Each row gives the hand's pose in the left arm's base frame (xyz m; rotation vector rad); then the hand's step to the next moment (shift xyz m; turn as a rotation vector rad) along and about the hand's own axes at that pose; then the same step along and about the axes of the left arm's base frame.
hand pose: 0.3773 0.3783 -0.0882 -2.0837 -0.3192 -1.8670
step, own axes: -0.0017 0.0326 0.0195 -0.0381 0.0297 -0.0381
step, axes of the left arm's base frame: 0.0300 -0.0225 -0.0064 -0.0284 -0.0401 -0.0370
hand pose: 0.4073 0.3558 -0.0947 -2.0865 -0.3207 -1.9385
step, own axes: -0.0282 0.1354 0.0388 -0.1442 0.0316 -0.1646
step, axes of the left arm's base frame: 0.0807 -0.1128 -0.0373 -0.1544 -0.0832 -0.1347
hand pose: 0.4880 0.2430 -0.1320 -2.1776 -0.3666 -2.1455
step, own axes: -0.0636 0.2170 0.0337 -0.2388 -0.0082 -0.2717
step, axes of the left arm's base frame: 0.0788 -0.2113 -0.0377 -0.2676 -0.0789 -0.2304
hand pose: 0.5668 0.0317 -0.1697 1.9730 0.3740 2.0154
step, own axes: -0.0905 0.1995 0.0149 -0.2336 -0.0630 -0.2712
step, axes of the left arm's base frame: 0.0106 -0.2192 -0.0064 -0.2656 -0.0263 -0.2466
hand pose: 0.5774 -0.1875 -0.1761 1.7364 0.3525 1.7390
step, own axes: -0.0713 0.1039 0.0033 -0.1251 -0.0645 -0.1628
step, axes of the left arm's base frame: -0.0290 -0.1225 0.0069 -0.1515 0.0135 -0.1523
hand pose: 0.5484 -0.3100 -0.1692 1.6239 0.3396 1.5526
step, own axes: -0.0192 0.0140 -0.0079 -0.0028 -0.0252 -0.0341
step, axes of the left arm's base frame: -0.0158 -0.0189 -0.0042 -0.0231 0.0263 -0.0241
